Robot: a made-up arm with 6 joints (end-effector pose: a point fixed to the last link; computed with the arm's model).
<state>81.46 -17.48 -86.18 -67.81 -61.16 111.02</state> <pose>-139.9 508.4 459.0 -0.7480 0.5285 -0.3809 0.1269</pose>
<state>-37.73 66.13 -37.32 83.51 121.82 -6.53</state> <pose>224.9 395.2 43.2 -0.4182 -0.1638 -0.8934 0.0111</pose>
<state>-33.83 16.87 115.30 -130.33 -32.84 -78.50</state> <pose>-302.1 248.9 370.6 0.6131 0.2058 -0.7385 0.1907</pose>
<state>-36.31 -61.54 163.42 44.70 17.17 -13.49</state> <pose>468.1 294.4 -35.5 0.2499 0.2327 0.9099 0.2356</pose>
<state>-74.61 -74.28 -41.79 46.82 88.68 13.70</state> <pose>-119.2 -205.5 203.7 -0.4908 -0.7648 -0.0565 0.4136</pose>
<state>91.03 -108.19 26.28 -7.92 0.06 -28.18</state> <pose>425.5 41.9 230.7 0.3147 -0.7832 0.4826 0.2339</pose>
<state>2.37 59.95 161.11 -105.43 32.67 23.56</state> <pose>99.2 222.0 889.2 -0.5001 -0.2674 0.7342 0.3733</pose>
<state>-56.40 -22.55 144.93 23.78 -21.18 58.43</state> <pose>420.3 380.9 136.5 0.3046 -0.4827 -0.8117 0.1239</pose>
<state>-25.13 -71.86 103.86 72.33 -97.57 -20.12</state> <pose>141.9 -134.8 -95.7 -0.2901 -0.6821 -0.0511 0.6693</pose>
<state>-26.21 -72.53 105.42 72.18 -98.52 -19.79</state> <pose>141.8 -134.9 -98.0 -0.2904 -0.6809 -0.0598 0.6697</pose>
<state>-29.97 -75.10 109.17 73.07 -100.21 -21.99</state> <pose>138.3 -144.5 -101.1 -0.3222 -0.6933 -0.0877 0.6386</pose>
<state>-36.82 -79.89 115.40 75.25 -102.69 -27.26</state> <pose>128.0 -166.8 -103.1 -0.3912 -0.7143 -0.1322 0.5650</pose>
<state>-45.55 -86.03 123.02 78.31 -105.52 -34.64</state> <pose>107.6 -197.5 -101.6 -0.4818 -0.7269 -0.1768 0.4564</pose>
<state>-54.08 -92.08 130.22 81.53 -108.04 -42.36</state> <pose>79.1 -227.6 -96.1 -0.5678 -0.7218 -0.2051 0.3385</pose>
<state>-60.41 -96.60 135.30 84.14 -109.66 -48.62</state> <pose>51.8 -248.5 -89.6 -0.6294 -0.7061 -0.2149 0.2431</pose>
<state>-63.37 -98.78 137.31 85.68 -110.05 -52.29</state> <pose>35.8 -258.4 -85.3 -0.6611 -0.6939 -0.2135 0.1896</pose>
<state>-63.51 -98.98 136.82 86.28 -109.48 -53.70</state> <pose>32.0 -260.2 -83.9 -0.6709 -0.6905 -0.2081 0.1725</pose>
